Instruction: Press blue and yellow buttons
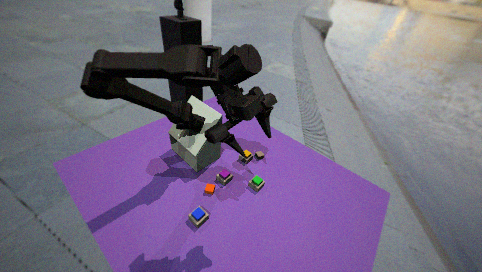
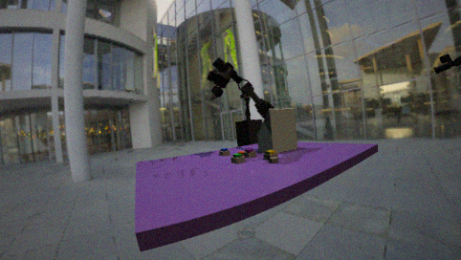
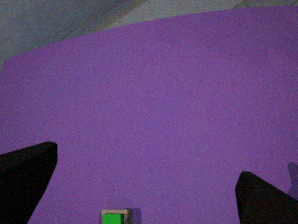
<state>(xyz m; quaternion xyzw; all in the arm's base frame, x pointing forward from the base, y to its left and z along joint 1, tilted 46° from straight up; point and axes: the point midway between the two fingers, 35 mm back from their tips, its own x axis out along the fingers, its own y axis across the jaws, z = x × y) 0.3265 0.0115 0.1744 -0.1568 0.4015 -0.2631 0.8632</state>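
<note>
Now: the blue button 11 cm behind my gripper tip, 11 cm to the right of it and 30 cm below it. From my gripper tip the other things lie so: green button (2 cm behind, 14 cm to the left, 30 cm below); then orange block (15 cm behind, 32 cm below); then yellow button (14 cm behind, 23 cm to the left, 30 cm below).
</note>
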